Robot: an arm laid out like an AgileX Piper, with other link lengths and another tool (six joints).
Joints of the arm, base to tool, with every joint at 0 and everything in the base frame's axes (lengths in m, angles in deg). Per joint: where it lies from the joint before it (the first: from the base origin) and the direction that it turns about. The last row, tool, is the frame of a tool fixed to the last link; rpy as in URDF.
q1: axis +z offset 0 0 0.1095
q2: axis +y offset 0 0 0
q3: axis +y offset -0.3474 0 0.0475
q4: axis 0.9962 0 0.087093 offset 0.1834 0 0.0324
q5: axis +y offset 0 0 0
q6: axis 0.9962 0 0.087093 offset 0.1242 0 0.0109
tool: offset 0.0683 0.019 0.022 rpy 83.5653 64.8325 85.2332
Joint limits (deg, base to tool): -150..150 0..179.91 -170..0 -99.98..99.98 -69.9..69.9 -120..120
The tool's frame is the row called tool.
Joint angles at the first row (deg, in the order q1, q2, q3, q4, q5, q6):
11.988 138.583 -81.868 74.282 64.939 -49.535
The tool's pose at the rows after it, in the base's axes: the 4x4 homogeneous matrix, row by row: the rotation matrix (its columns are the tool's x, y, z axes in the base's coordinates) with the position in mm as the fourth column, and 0 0 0 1 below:
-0.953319, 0.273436, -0.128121, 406.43; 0.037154, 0.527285, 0.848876, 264.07; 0.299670, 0.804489, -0.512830, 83.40; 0, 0, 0, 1
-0.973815, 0.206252, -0.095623, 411.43; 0.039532, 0.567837, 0.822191, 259.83; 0.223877, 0.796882, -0.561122, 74.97; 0, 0, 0, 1
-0.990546, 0.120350, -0.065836, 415.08; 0.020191, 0.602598, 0.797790, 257.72; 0.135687, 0.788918, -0.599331, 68.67; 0, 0, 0, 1
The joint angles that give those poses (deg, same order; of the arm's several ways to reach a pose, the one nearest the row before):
11.987 138.583 -81.870 73.295 62.032 -51.878
11.988 138.582 -81.869 72.233 58.598 -55.153
12.199 138.583 -81.868 71.638 55.583 -59.622

